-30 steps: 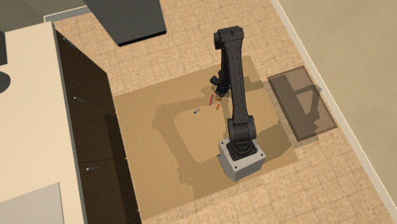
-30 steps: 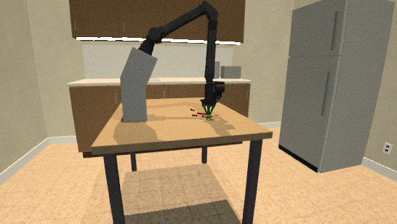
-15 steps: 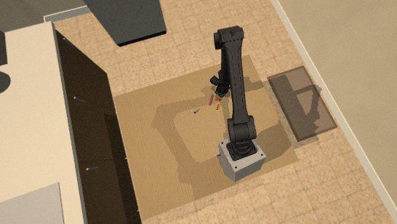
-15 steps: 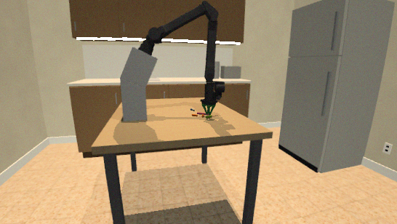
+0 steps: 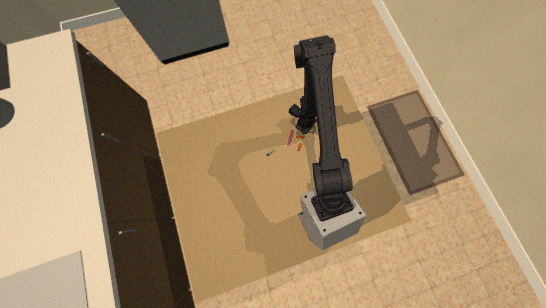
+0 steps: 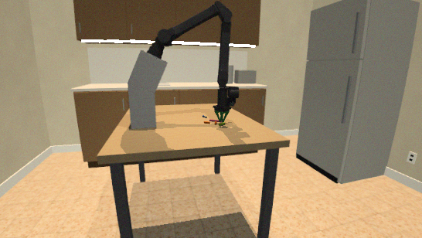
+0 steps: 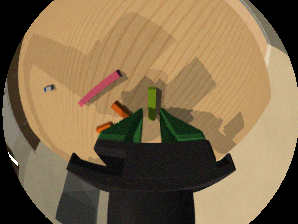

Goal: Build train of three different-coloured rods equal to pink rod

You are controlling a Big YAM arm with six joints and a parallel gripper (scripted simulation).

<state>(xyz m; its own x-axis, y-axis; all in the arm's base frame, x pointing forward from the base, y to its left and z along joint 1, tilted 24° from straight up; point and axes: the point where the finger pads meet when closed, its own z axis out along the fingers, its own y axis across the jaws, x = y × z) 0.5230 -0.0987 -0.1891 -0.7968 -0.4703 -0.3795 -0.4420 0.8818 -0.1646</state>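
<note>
Now: hand 2 cm above the lime rod. Round my hand: grey rod: 6 cm behind, 21 cm to the left, 2 cm below; then blue rod: 7 cm behind, 23 cm to the left, 2 cm below; then pink rod: 1 cm behind, 8 cm to the left, 2 cm below.
</note>
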